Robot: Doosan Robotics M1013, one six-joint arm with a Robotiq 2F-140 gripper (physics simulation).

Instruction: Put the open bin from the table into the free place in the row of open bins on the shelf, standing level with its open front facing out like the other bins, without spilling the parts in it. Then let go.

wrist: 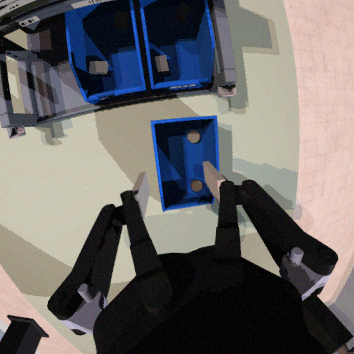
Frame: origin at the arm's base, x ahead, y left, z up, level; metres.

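Seen in the pictures: gripper, between the fingertips: point(175, 176).
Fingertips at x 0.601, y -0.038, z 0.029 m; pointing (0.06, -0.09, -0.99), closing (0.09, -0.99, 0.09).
Observation:
Pixels of each thing's middle, then the offset from my fingertips to it. "*": a spot on its surface instead. Level surfaces: height alone.
- blue open bin, middle of its body: point(184, 166) 0.010 m back, 0.028 m right, 0.085 m down
- table, height of its surface: 0.123 m down
- shelf, a spot on its surface: point(224, 47) * 0.179 m ahead, 0.093 m right, 0.038 m down
- shelf's left side frame, a spot on its surface: point(19, 120) * 0.109 m ahead, 0.249 m left, 0.064 m down
- right front foot, a spot on its surface: point(227, 91) * 0.117 m ahead, 0.107 m right, 0.068 m down
- upper shelf edge with labels, a spot on its surface: point(55, 16) * 0.298 m ahead, 0.186 m left, 0.100 m down
The blue open bin point(178, 151) stands on the table point(65, 190) in front of the shelf, with two round brownish parts point(193, 136) point(196, 185) in it. My gripper point(175, 176) is partly open and empty, its fingers apart above the near part of the bin. The right fingertip overlaps the bin's right side in the view; the left one is beyond its left side. The shelf point(224, 47) holds a row of two blue open bins point(107, 82) point(180, 75), each with a block-like part. Left of them on the shelf is a free place point(52, 77).
The shelf's left side frame point(19, 120) and right front foot point(227, 91) stand on the table behind the bin. An upper shelf edge with labels point(55, 16) crosses the top left. The pinkish tiled floor point(325, 125) lies beyond the table's right edge.

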